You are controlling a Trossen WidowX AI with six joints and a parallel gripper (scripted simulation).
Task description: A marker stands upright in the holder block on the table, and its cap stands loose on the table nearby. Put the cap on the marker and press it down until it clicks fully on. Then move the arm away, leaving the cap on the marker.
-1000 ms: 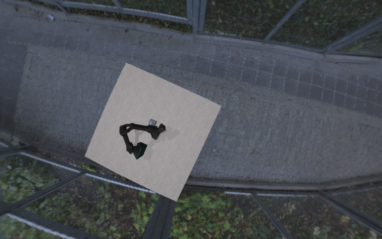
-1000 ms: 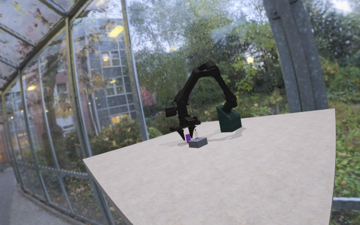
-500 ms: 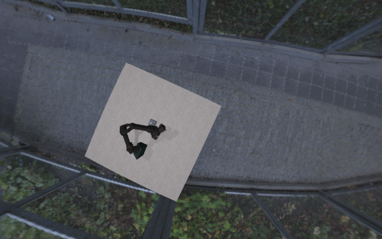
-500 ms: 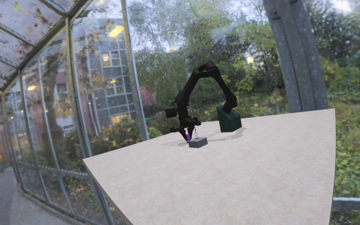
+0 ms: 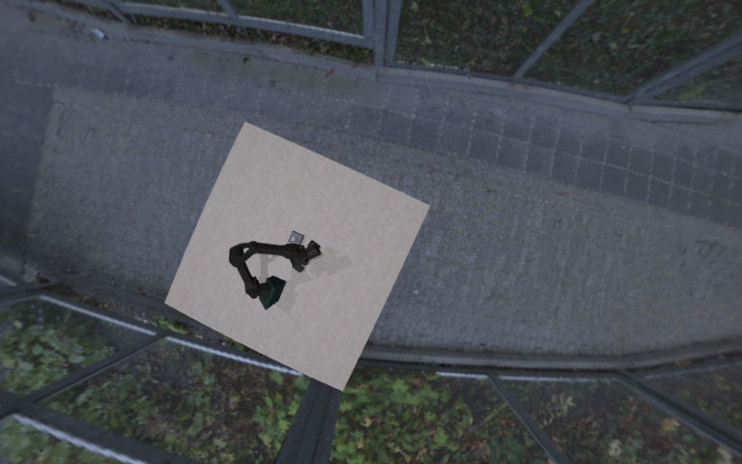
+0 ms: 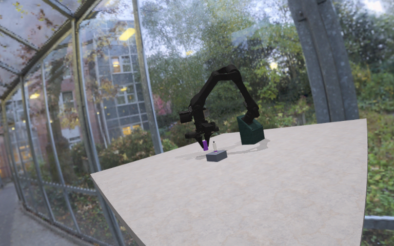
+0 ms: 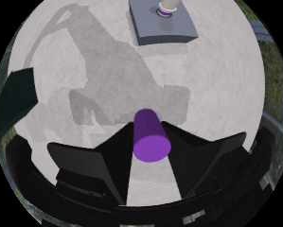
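The block is 120 mm to the left of my gripper tip, 60 mm ahead of it and 30 mm below it. Also, from my gripper tip: purple cap (10 mm above).
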